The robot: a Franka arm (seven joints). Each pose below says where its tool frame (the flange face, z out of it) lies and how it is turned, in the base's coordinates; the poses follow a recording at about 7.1 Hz.
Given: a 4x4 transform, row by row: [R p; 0 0 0 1], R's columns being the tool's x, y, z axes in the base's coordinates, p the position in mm. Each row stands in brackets.
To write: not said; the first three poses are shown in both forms.
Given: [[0.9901 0.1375 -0.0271 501.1], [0.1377 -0.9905 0.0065 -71.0], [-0.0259 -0.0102 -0.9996 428.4], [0 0 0 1]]
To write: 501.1 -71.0 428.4 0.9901 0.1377 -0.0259 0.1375 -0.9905 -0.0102
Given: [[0.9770 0.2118 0.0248 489.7], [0.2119 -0.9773 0.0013 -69.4], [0.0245 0.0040 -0.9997 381.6], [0 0 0 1]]
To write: 489.7 -69.4 381.6 0.9770 0.2119 0.0245 0.2118 -0.9773 0.0040
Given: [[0.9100 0.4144 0.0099 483.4], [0.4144 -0.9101 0.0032 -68.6], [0.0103 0.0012 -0.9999 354.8], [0 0 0 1]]
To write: 483.4 -68.6 354.8 0.9100 0.4144 0.0103 0.4144 -0.9101 0.0012
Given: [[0.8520 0.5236 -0.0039 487.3], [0.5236 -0.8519 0.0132 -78.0], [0.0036 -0.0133 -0.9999 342.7], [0 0 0 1]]
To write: 487.3 -78.0 342.7 0.8520 0.5236 0.0036 0.5236 -0.8519 -0.0133
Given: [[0.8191 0.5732 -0.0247 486.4], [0.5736 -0.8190 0.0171 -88.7], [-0.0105 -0.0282 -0.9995 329.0], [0 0 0 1]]
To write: 486.4 -88.7 329.0 0.8191 0.5736 -0.0105 0.5732 -0.8190 -0.0282
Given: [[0.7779 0.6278 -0.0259 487.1], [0.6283 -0.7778 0.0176 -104.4], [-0.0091 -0.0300 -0.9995 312.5], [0 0 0 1]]
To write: 487.1 -104.4 312.5 0.7779 0.6283 -0.0091 0.6278 -0.7778 -0.0300
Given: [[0.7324 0.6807 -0.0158 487.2], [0.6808 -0.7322 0.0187 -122.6], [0.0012 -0.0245 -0.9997 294.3], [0 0 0 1]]
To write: 487.2 -122.6 294.3 0.7324 0.6808 0.0012 0.6807 -0.7322 -0.0245
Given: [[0.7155 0.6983 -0.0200 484.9], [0.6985 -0.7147 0.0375 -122.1], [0.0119 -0.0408 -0.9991 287.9], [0 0 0 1]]
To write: 484.9 -122.1 287.9 0.7155 0.6985 0.0119 0.6983 -0.7147 -0.0408
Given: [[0.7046 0.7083 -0.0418 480.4], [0.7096 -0.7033 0.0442 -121.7], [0.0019 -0.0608 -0.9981 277.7], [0 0 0 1]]
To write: 480.4 -121.7 277.7 0.7046 0.7096 0.0019 0.7083 -0.7033 -0.0608
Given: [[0.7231 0.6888 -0.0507 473.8], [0.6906 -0.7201 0.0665 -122.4], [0.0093 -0.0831 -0.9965 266.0], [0 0 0 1]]
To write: 473.8 -122.4 266.0 0.7231 0.6906 0.0093 0.6888 -0.7201 -0.0831
